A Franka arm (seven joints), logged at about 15 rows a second.
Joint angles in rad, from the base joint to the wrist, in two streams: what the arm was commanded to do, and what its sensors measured. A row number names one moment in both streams.
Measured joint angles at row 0:
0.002, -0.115, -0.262, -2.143, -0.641, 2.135, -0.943
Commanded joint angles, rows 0 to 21:
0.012, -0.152, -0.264, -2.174, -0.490, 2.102, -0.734
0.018, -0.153, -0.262, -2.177, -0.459, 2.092, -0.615
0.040, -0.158, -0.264, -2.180, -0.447, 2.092, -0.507
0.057, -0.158, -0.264, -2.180, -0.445, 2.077, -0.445
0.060, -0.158, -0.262, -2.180, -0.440, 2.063, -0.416
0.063, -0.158, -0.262, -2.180, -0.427, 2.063, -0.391
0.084, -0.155, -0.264, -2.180, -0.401, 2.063, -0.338
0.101, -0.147, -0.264, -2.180, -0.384, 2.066, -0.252
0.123, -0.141, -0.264, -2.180, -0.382, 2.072, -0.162
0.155, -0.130, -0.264, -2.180, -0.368, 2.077, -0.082
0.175, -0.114, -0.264, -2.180, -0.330, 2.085, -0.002
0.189, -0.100, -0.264, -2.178, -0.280, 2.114, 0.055
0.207, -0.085, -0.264, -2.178, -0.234, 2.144, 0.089
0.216, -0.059, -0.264, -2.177, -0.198, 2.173, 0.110
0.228, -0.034, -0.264, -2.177, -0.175, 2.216, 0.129
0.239, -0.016, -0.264, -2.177, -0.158, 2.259, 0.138
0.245, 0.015, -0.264, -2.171, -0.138, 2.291, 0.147
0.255, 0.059, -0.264, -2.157, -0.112, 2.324, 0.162
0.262, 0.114, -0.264, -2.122, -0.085, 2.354, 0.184
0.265, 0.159, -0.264, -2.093, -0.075, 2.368, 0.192
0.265, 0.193, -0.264, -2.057, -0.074, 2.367, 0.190
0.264, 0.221, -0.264, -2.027, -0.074, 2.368, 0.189
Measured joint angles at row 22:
0.255, 0.134, -0.257, -2.121, -0.101, 2.364, 0.176
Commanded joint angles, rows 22 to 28:
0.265, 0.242, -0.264, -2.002, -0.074, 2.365, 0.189
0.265, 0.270, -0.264, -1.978, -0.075, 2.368, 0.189
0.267, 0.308, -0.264, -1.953, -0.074, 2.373, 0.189
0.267, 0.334, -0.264, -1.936, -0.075, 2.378, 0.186
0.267, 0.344, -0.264, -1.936, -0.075, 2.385, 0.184
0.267, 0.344, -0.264, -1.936, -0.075, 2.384, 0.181
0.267, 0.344, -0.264, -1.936, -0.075, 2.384, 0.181
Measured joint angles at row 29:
0.256, 0.325, -0.257, -1.959, -0.098, 2.376, 0.180
